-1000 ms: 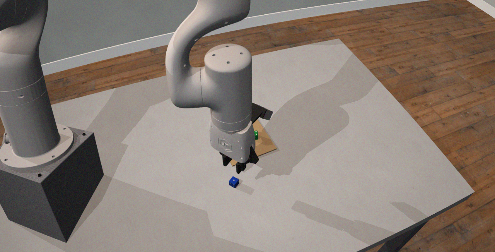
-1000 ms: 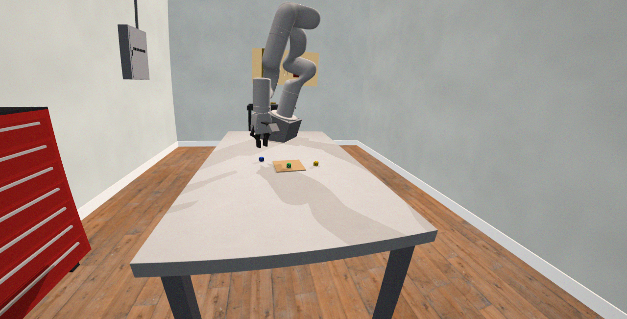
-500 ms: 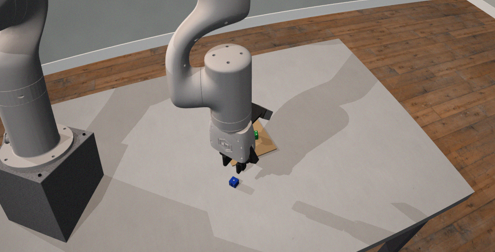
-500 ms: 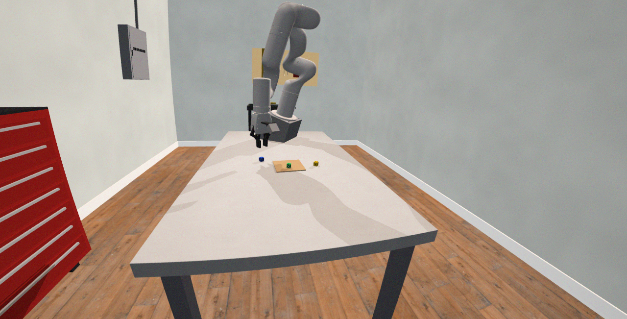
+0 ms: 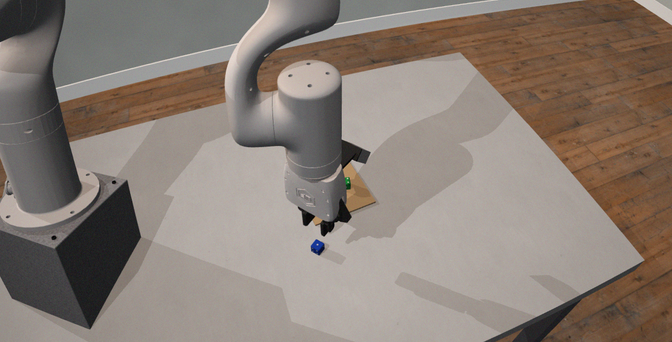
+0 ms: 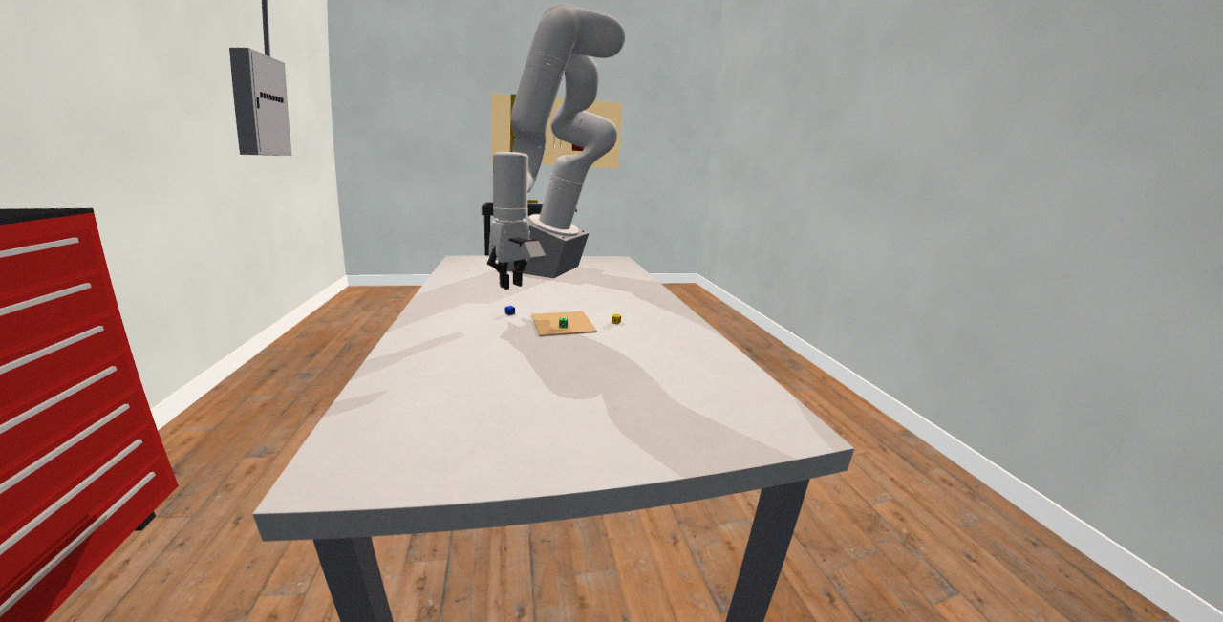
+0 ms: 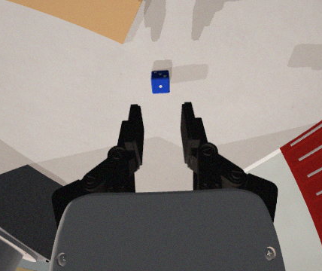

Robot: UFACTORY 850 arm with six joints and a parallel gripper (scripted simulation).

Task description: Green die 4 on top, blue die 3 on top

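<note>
My hand is 10 mm past the blue die and 90 mm above it. The rest, counted from my hand: tan mat 50 mm ahead, 140 mm to the left, 100 mm below; yellow die 40 mm ahead, 270 mm to the left, 90 mm below; green die 80 mm ahead, 140 mm to the left, 80 mm below.
</note>
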